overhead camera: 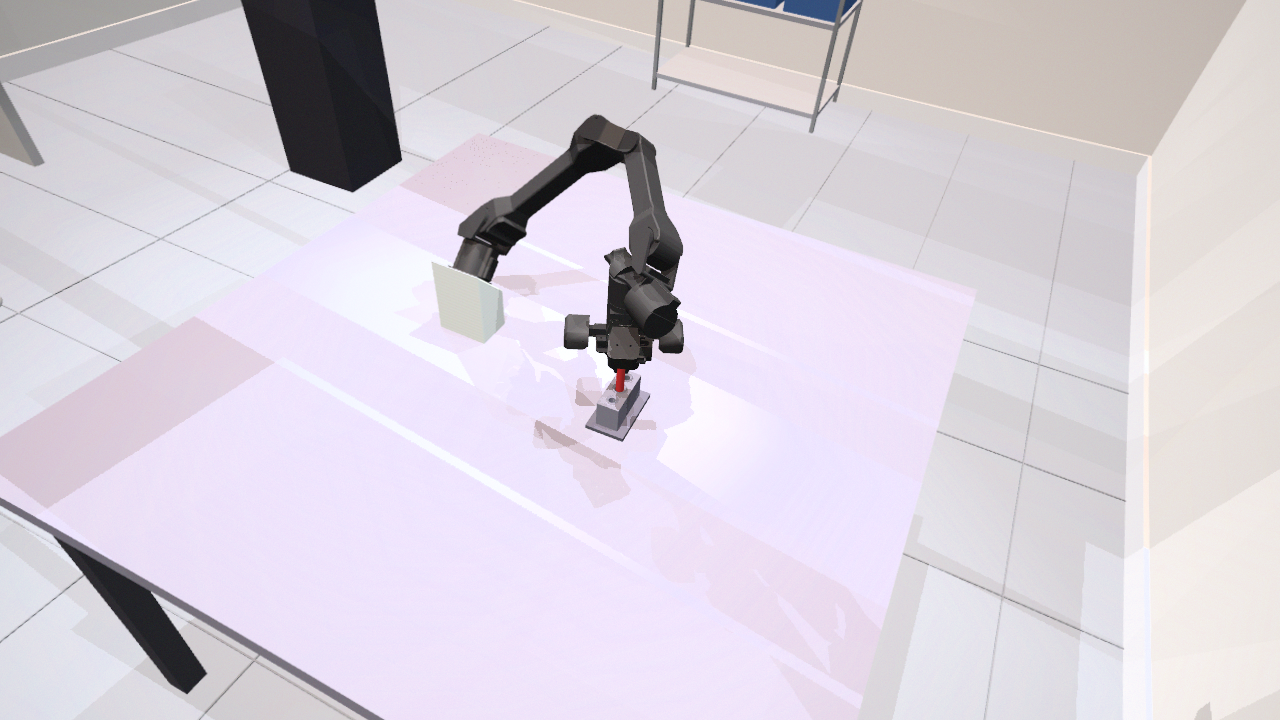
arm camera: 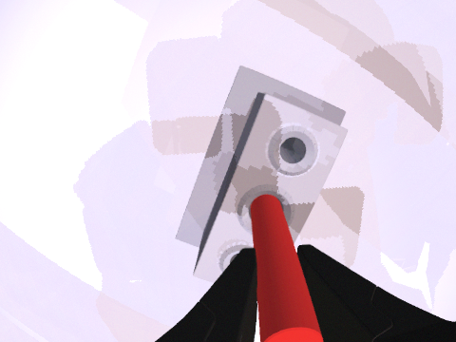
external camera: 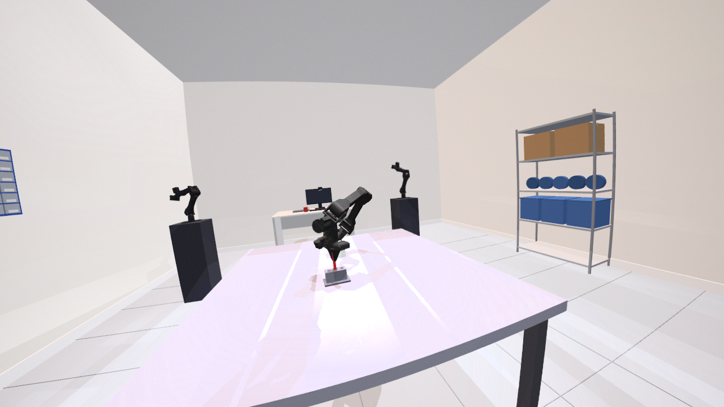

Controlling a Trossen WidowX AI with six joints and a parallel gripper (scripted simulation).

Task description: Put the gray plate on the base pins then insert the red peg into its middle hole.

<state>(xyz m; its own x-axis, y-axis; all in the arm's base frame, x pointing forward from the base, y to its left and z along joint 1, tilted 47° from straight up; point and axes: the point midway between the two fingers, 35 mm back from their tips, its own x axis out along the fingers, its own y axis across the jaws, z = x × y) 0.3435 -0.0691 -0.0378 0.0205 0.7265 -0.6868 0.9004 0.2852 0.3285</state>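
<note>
The red peg is right at my gripper tip. Also, from my gripper tip: gray plate: 5 cm below; then gray base: 9 cm below.
</note>
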